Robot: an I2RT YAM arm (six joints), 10 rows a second.
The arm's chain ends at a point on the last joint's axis. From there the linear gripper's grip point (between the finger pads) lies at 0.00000 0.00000 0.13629 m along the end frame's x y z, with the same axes.
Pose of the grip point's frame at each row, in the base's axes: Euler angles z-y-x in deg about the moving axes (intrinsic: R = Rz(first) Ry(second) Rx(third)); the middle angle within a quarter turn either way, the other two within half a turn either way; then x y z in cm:
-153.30 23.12 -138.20 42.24 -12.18 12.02
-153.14 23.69 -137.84 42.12 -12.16 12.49
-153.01 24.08 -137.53 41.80 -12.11 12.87
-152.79 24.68 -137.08 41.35 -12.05 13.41
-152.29 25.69 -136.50 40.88 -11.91 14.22
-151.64 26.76 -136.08 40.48 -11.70 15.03
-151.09 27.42 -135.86 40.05 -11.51 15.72
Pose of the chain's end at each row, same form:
-153.30 23.12 -138.20 34.59 -5.86 21.36
-153.14 23.69 -137.84 34.37 -5.83 21.74
-153.01 24.08 -137.53 33.97 -5.77 22.05
-152.79 24.68 -137.08 33.40 -5.70 22.48
-152.29 25.69 -136.50 32.72 -5.60 23.13
-151.64 26.76 -136.08 32.10 -5.48 23.80
-151.09 27.42 -135.86 31.52 -5.38 24.40

